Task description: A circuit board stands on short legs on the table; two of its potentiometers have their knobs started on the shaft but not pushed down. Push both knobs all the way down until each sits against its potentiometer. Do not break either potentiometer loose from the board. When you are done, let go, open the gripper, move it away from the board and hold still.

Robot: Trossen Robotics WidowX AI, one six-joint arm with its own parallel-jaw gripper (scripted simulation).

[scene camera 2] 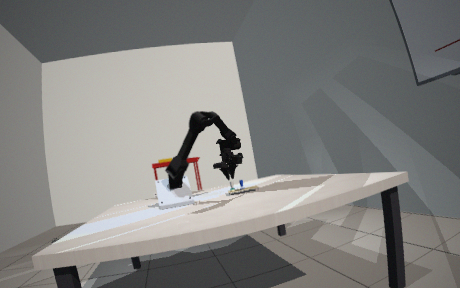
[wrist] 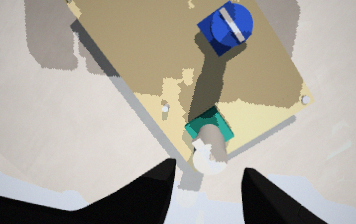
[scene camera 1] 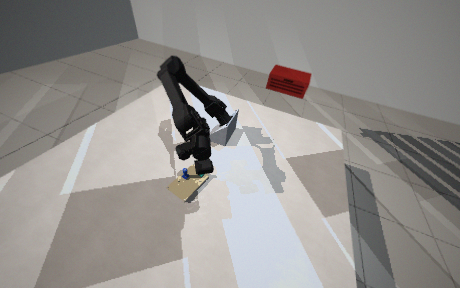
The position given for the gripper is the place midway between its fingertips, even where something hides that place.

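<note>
Gripper [wrist: 209, 171], visible. Blue knob [wrist: 231, 30], likewise.
</note>
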